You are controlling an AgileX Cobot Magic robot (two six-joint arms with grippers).
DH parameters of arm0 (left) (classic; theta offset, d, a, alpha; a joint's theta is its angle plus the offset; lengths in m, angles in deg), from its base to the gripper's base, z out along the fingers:
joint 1: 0 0.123 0 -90
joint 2: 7.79 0 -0.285 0
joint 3: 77.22 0 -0.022 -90
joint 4: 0 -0.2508 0 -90
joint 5: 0 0 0.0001 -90
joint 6: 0 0.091 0 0
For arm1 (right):
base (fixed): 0 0 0 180
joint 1: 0 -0.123 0 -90
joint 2: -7.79 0 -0.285 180
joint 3: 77.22 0 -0.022 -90
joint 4: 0 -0.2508 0 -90
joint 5: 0 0 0.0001 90
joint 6: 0 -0.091 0 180
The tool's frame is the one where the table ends.
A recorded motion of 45 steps. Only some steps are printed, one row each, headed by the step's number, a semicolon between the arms.
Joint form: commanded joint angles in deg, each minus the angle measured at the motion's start. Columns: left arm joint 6, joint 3, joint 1, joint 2, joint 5, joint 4; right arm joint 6, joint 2, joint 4, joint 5, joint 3, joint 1.
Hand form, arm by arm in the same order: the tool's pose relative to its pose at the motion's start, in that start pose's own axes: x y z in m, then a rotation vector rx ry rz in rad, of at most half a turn. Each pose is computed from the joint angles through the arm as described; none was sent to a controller.
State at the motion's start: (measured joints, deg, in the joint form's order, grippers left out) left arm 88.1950 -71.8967 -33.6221 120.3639 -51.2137 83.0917; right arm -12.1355 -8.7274 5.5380 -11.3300 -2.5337 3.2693
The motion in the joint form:
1: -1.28 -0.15 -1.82 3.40 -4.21 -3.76; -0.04 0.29 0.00 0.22 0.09 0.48
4: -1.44 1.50 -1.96 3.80 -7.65 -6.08; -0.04 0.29 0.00 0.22 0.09 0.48
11: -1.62 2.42 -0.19 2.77 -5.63 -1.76; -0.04 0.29 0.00 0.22 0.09 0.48
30: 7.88 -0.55 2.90 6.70 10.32 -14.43; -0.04 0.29 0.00 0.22 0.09 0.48
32: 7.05 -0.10 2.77 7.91 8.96 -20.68; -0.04 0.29 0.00 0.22 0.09 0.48
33: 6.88 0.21 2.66 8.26 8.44 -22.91; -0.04 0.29 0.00 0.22 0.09 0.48
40: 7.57 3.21 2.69 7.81 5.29 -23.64; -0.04 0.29 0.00 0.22 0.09 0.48
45: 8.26 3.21 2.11 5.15 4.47 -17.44; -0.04 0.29 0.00 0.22 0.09 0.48
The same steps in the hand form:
1: 0.0212 -0.0035 0.0205 0.0998 0.1065 -0.0119; -0.0001 -0.0005 -0.0004 0.0069 -0.0081 0.0025
4: 0.0351 -0.0087 0.0218 0.1655 0.1646 -0.0215; -0.0001 -0.0005 -0.0004 0.0069 -0.0081 0.0025
11: 0.0285 -0.0005 0.0113 0.1090 0.0844 -0.0812; -0.0001 -0.0005 -0.0004 0.0069 -0.0081 0.0025
30: 0.0469 0.0553 0.0048 -0.1783 0.2404 0.2045; -0.0001 -0.0005 -0.0004 0.0069 -0.0081 0.0025
32: 0.0627 0.0565 0.0079 -0.1358 0.3379 0.2421; -0.0001 -0.0005 -0.0004 0.0069 -0.0081 0.0025
33: 0.0686 0.0562 0.0088 -0.1180 0.3742 0.2570; -0.0001 -0.0005 -0.0004 0.0069 -0.0081 0.0025
40: 0.0839 0.0466 0.0073 -0.0441 0.4122 0.2341; -0.0001 -0.0005 -0.0004 0.0069 -0.0081 0.0025
45: 0.0631 0.0345 0.0047 -0.0496 0.3084 0.2131; -0.0001 -0.0005 -0.0004 0.0069 -0.0081 0.0025

